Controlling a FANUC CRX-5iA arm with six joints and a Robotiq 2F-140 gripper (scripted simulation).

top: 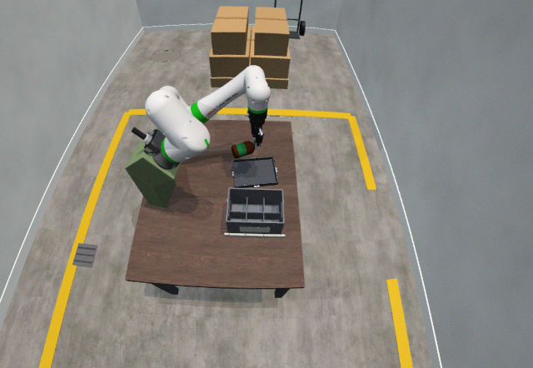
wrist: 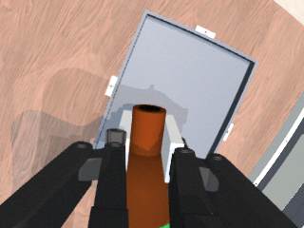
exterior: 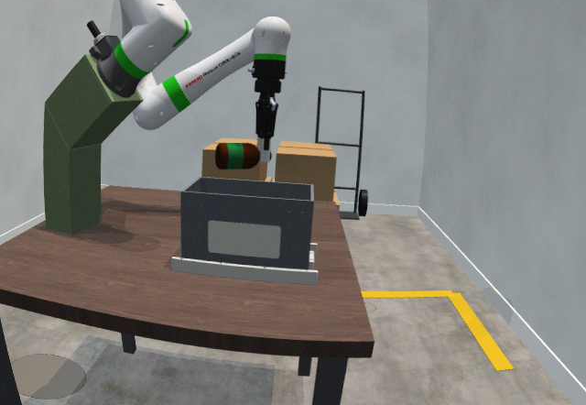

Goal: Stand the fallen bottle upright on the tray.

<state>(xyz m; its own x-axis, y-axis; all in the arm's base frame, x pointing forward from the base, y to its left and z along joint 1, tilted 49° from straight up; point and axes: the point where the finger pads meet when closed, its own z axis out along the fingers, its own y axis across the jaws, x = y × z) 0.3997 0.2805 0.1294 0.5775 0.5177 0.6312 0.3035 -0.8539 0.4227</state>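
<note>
The brown bottle is 5 cm behind my hand, 3 cm to the right of it and 2 cm below it. The rest, counted from my hand: grey tray 5 cm to the right, 21 cm below; then dark grey crate 3 cm ahead, 35 cm to the right, 14 cm below.
</note>
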